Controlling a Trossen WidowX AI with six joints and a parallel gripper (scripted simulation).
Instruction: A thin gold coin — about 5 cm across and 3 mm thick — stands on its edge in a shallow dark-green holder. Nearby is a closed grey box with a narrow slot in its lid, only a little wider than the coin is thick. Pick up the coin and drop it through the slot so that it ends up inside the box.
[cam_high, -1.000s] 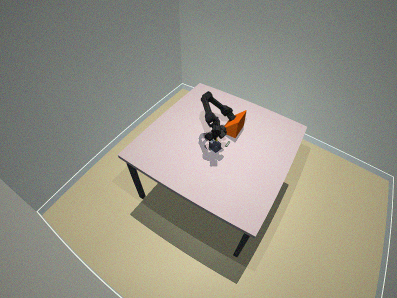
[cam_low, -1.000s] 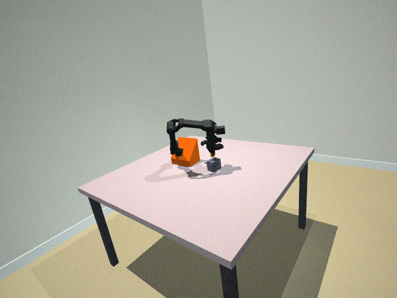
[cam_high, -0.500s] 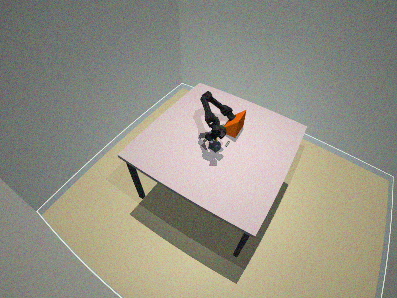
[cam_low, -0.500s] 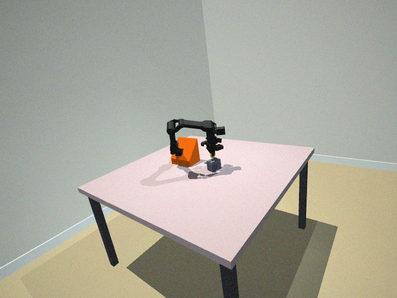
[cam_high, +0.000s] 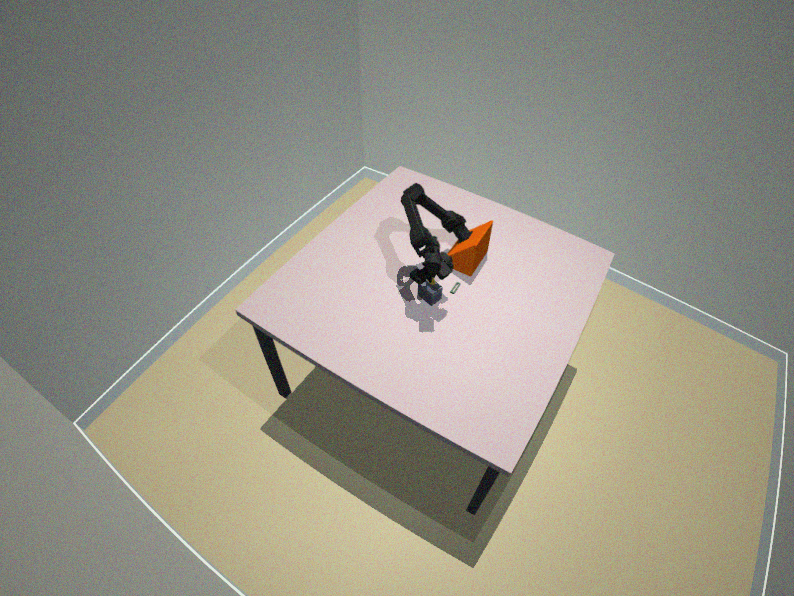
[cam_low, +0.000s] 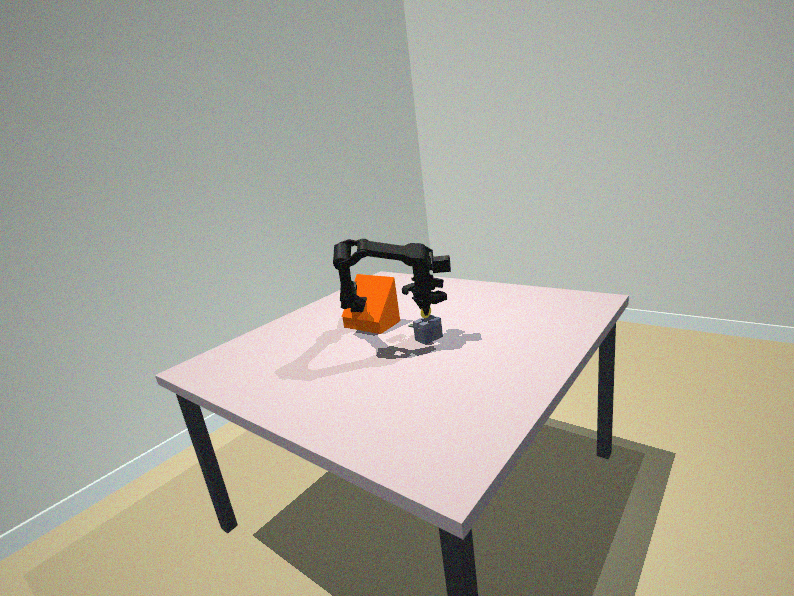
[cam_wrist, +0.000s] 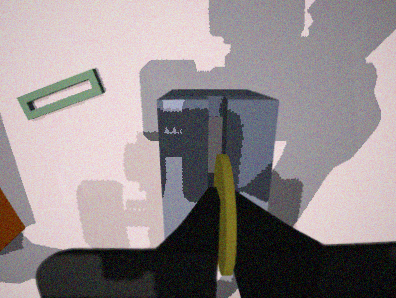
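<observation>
The thin gold coin is 10 mm above my gripper tip.
</observation>
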